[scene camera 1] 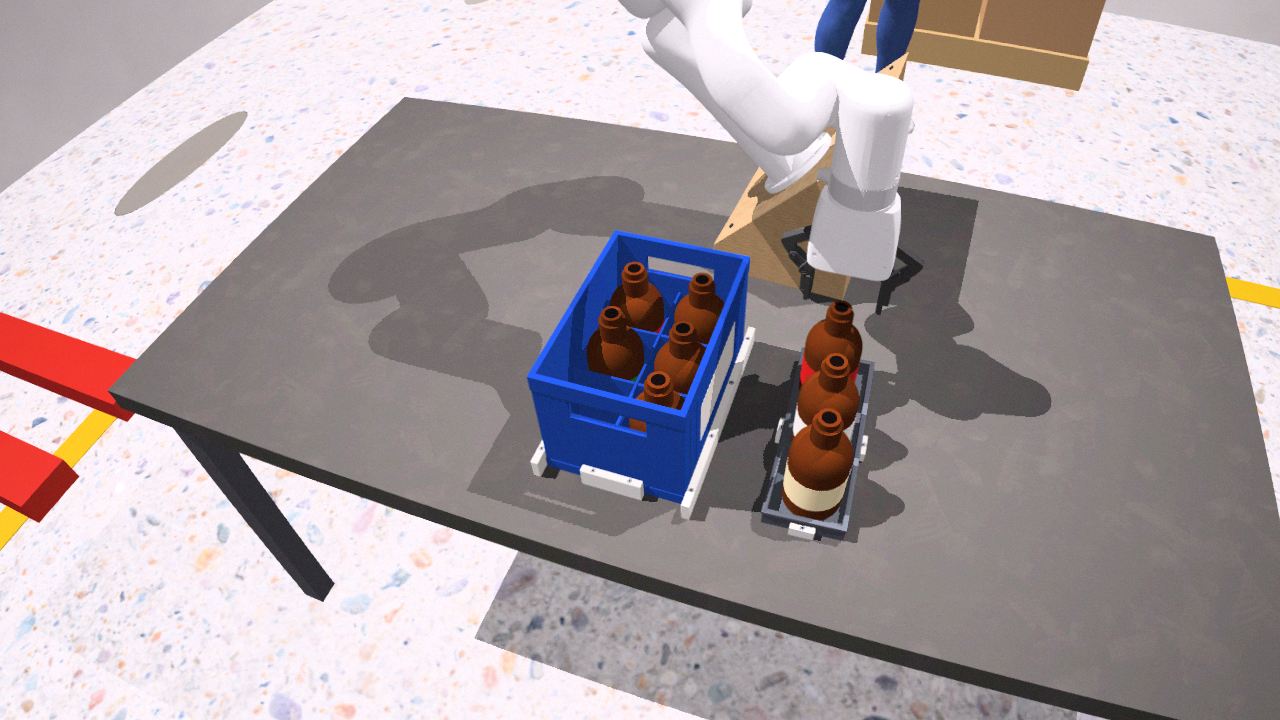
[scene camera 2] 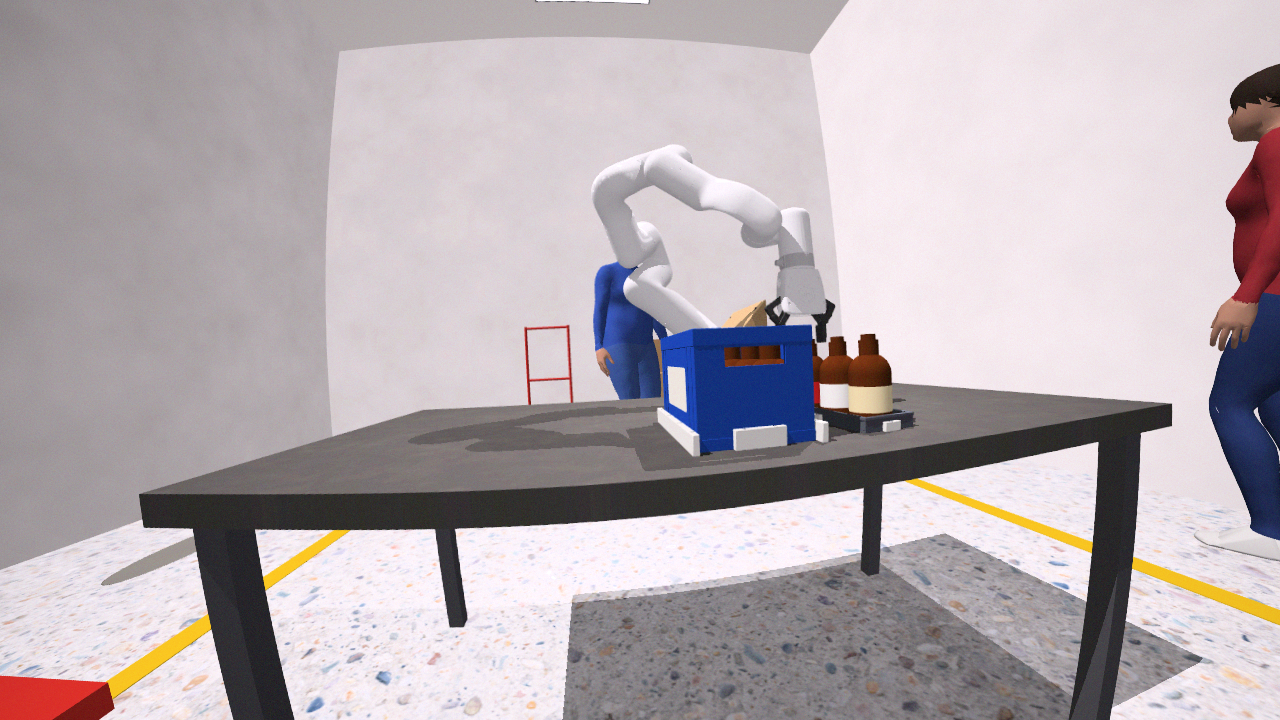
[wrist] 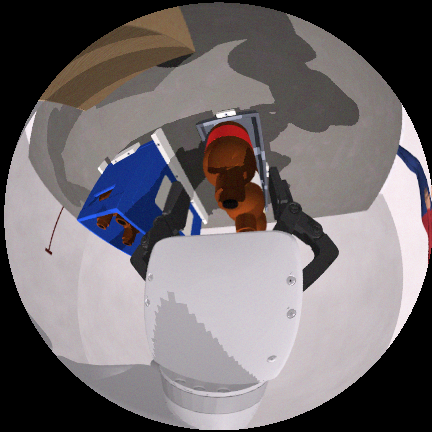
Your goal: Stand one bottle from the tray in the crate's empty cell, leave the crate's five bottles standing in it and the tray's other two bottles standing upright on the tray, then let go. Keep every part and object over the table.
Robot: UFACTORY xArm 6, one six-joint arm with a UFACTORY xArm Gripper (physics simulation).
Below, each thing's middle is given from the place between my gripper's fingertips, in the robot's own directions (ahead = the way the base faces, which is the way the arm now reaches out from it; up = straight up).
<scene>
Now: hand 200 mm short of the cream-label bottle (scene camera 1: 820,457), 20 mm to the right of it and 70 mm above it. Round my hand: long white rail (scene camera 1: 700,471) (120 mm ahead, 120 mm to the right, 140 mm below).
</scene>
